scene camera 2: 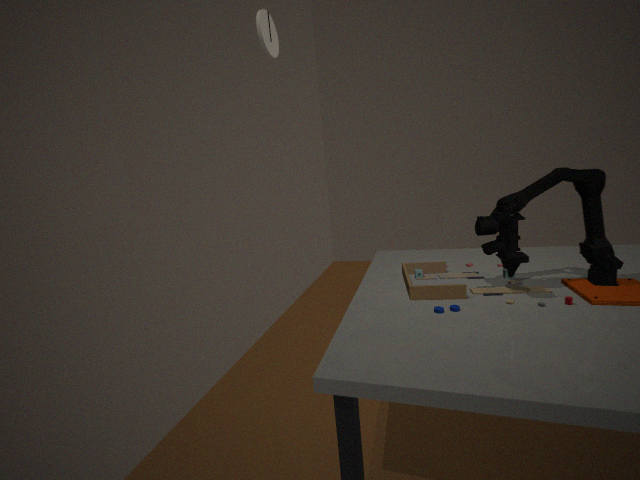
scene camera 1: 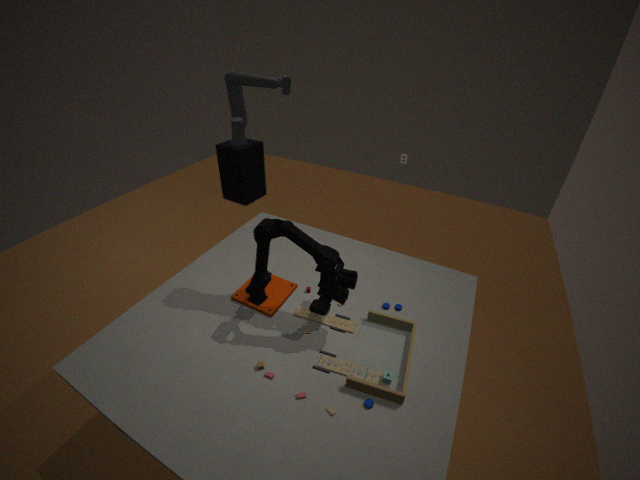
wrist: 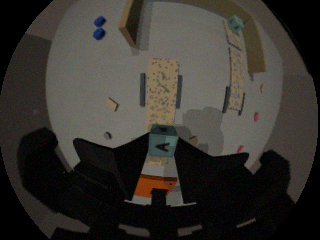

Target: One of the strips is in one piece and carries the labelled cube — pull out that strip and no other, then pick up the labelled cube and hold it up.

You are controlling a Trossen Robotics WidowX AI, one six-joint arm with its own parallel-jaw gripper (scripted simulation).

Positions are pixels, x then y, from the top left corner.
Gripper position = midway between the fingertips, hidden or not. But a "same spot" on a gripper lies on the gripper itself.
my gripper: scene camera 2; scene camera 1; wrist 161,136
same spot on my gripper: (scene camera 1: pixel 337 293) = (scene camera 2: pixel 492 241)
